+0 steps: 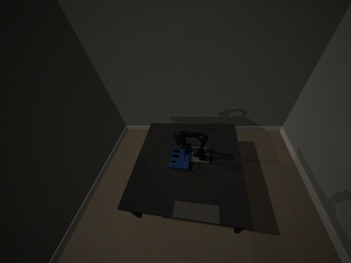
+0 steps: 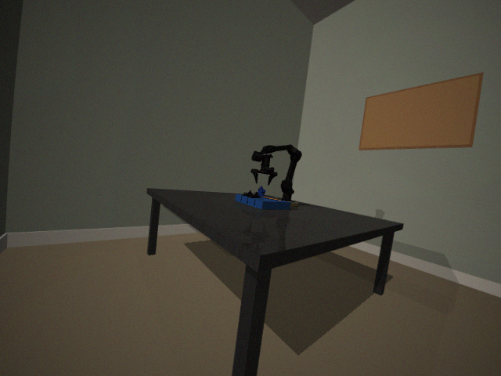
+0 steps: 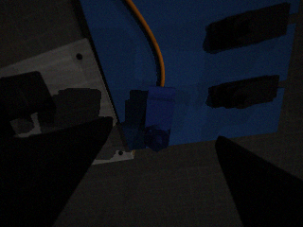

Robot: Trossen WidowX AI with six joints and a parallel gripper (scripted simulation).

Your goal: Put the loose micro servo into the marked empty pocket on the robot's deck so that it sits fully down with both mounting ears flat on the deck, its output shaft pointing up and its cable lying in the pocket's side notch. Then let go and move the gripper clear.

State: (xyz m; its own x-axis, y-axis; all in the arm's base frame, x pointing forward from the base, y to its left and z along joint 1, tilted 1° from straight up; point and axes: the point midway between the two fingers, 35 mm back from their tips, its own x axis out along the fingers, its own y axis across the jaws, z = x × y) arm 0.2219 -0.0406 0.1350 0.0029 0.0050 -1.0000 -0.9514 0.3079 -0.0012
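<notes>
The blue robot deck is 70 mm to the left of my gripper tip and 110 mm below it.
</notes>
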